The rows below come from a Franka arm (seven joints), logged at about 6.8 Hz.
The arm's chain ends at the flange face. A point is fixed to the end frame.
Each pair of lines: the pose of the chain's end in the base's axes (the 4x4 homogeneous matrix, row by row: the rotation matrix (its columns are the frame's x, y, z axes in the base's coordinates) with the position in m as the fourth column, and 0 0 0 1 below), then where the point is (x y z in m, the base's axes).
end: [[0.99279 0.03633 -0.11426 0.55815], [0.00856 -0.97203 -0.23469 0.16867], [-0.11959 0.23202 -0.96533 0.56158], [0 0 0 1]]
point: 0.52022 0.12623 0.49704
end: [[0.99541 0.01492 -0.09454 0.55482], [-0.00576 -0.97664 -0.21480 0.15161], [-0.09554 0.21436 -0.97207 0.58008], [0 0 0 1]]
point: 0.51779 0.11101 0.51385
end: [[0.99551 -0.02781 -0.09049 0.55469], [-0.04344 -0.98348 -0.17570 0.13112], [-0.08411 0.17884 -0.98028 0.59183], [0 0 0 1]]
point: 0.51690 0.09449 0.52374
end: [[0.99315 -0.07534 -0.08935 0.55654], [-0.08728 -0.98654 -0.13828 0.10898], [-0.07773 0.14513 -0.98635 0.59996], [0 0 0 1]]
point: 0.51773 0.07647 0.53037
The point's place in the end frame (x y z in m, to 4 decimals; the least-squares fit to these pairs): -0.0303 0.0249 0.0766
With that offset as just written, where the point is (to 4 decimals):
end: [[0.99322 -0.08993 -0.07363 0.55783], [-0.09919 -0.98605 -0.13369 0.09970], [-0.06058 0.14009 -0.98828 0.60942], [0 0 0 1]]
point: 0.5199 0.0679 0.5390
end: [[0.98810 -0.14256 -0.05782 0.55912], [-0.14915 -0.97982 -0.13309 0.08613], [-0.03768 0.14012 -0.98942 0.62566], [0 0 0 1]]
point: 0.5212 0.0561 0.5545
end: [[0.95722 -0.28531 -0.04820 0.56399], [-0.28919 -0.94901 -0.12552 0.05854], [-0.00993 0.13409 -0.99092 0.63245], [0 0 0 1]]
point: 0.5242 0.0341 0.5602
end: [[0.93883 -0.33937 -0.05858 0.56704], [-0.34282 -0.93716 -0.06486 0.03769], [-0.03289 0.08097 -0.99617 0.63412], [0 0 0 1]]
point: 0.5257 0.0198 0.5608
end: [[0.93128 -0.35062 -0.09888 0.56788], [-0.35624 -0.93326 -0.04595 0.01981], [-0.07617 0.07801 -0.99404 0.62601], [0 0 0 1]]
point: 0.5234 0.0038 0.5541
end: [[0.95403 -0.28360 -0.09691 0.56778], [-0.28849 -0.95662 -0.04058 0.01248], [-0.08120 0.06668 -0.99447 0.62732], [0 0 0 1]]
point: 0.5244 -0.0057 0.5553
